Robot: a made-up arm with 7 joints.
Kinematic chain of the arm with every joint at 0, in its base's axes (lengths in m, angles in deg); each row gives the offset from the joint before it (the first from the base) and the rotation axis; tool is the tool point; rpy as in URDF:
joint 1: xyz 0 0 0 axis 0.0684 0.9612 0.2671
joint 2: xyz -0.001 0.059 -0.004 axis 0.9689 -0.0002 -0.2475
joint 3: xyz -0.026 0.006 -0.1 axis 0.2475 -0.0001 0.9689
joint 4: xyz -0.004 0 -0.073 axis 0.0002 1 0
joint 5: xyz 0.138 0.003 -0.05 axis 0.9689 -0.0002 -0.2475
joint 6: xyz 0.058 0 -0.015 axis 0.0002 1 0
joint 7: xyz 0.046 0 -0.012 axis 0.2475 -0.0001 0.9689
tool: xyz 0 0 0 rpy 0 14.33 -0.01
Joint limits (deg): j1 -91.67..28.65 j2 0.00..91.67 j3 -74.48..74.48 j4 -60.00..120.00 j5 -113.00..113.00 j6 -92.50..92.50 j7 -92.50..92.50
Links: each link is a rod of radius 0.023 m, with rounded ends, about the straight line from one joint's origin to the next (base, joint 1, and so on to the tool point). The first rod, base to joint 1, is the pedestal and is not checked.
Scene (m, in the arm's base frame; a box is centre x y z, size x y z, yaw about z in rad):
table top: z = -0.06
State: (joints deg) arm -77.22 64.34 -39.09 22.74 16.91 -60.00 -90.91
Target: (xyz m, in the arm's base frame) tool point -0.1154 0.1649 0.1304
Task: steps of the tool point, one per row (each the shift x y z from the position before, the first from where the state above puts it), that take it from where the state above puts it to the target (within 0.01 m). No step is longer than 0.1 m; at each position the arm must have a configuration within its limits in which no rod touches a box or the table.
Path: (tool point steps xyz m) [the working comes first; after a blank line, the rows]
Joints at the target: -91.67 82.47 72.51 -25.01 -6.30 -71.29 -90.91
Straight joint move there: clear.

1: -0.0341 0.0046 0.0719
2: -0.0519 0.0106 0.0603
3: -0.0661 0.0139 0.0428
4: -0.0741 0.0146 0.0209
5: -0.0752 0.0125 -0.0021
6: -0.0688 0.0084 -0.0241
7: -0.0559 0.0027 -0.0420
8: -0.0384 -0.0035 -0.0541

